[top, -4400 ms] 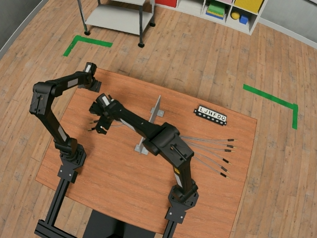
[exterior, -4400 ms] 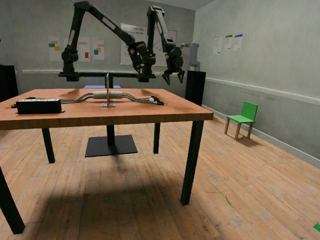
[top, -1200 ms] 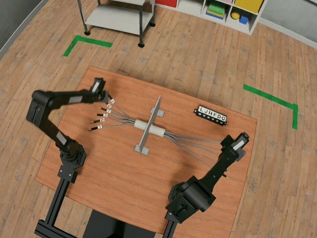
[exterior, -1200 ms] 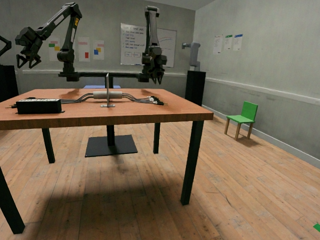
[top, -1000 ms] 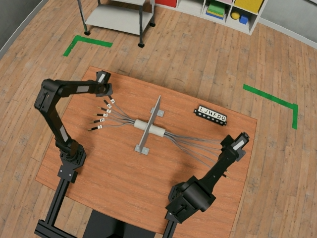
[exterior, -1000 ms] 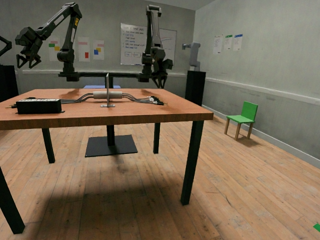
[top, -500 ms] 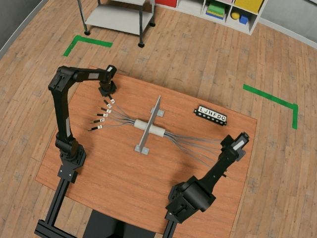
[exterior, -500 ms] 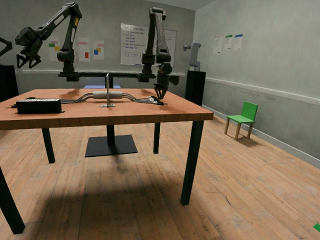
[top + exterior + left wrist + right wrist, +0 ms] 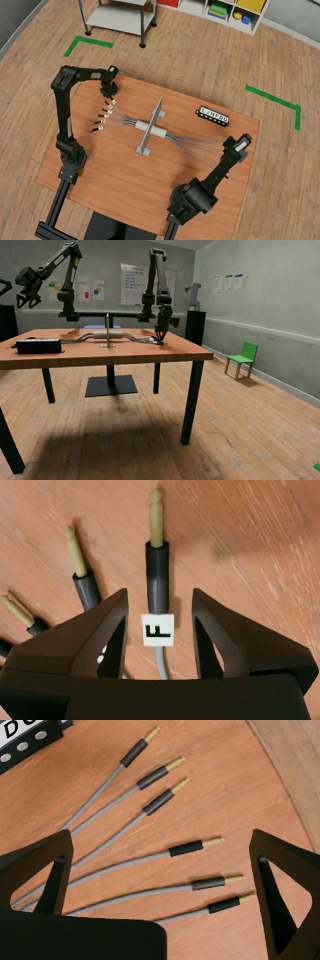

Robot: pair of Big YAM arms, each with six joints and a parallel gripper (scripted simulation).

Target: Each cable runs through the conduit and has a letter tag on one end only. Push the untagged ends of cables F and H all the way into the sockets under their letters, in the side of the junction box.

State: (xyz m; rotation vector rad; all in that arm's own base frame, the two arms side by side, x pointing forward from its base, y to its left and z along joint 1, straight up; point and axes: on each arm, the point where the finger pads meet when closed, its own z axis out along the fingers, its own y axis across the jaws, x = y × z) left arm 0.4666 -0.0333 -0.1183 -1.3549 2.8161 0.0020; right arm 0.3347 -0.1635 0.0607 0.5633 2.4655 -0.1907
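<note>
My left gripper is now 1 cm to the right of the cable end tagged F and 3 cm above it.
</note>
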